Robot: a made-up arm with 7 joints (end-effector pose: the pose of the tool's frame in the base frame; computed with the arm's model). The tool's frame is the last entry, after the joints.
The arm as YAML. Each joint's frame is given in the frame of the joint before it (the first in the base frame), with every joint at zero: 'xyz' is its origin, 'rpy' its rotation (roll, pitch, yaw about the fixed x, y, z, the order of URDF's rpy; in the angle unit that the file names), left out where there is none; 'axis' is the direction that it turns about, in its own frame. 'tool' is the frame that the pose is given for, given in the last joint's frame.
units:
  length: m
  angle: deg
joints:
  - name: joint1
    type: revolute
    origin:
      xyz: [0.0, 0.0, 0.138]
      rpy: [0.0, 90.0, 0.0]
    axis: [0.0, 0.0, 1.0]
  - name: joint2
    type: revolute
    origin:
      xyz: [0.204, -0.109, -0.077]
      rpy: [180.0, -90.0, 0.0]
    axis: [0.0, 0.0, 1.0]
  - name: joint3
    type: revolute
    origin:
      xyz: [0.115, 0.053, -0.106]
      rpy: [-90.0, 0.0, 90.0]
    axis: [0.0, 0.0, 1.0]
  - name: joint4
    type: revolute
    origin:
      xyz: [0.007, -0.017, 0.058]
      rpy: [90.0, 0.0, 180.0]
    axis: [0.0, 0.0, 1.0]
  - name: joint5
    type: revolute
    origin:
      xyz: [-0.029, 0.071, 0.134]
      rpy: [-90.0, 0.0, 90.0]
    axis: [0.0, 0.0, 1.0]
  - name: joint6
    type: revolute
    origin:
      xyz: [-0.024, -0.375, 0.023]
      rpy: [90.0, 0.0, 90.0]
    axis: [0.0, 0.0, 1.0]
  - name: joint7
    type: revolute
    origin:
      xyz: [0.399, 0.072, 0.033]
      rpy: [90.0, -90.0, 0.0]
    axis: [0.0, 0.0, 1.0]
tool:
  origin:
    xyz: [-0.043, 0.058, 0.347]
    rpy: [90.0, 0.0, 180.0]
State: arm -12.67 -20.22 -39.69 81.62 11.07 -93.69 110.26
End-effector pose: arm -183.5 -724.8 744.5 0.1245 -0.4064 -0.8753 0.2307
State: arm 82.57 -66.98 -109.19 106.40 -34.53 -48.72 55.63
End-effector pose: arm 119.5 103.7 -510.2 0.0178 0.6312 -0.7512 0.1920
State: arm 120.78 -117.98 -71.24 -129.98 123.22 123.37 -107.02
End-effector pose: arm -248.2 -164.2 -365.5 -0.5804 -0.6181 -0.1212 0.5161
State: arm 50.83 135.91 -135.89 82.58 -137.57 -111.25 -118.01
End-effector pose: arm -121.6 -391.2 534.4 -0.2260 0.1770 0.9526 0.1005
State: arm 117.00 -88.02 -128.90 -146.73 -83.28 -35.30 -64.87
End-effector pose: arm -131.7 481.1 381.4 -0.1185 0.7251 0.3443 0.5845
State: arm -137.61 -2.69 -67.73 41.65 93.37 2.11 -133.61
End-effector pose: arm -173.8 139.2 211.6 -0.4609 0.7953 -0.3778 0.1106
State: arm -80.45 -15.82 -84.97 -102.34 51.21 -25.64 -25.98
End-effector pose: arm 418.8 16.8 408.7 -0.3817 -0.4579 -0.5238 0.6084
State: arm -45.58 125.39 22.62 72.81 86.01 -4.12 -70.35
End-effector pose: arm -16.3 73.8 50.0 -0.4996 -0.8179 0.2115 0.1919
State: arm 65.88 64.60 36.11 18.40 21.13 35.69 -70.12
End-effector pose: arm -157.8 -24.5 17.4 -0.1423 -0.3150 -0.1112 0.9318
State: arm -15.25 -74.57 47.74 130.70 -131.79 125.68 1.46
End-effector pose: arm -123.4 90.4 -425.4 0.0795 0.1040 0.0652 0.9892
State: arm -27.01 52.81 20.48 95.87 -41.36 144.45 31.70
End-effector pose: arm 588.1 -125.1 443.2 0.9343 0.0532 -0.3374 0.1020
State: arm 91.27 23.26 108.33 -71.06 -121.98 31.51 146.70
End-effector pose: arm -102.4 327.3 157.0 -0.3066 -0.6327 -0.1725 0.6899
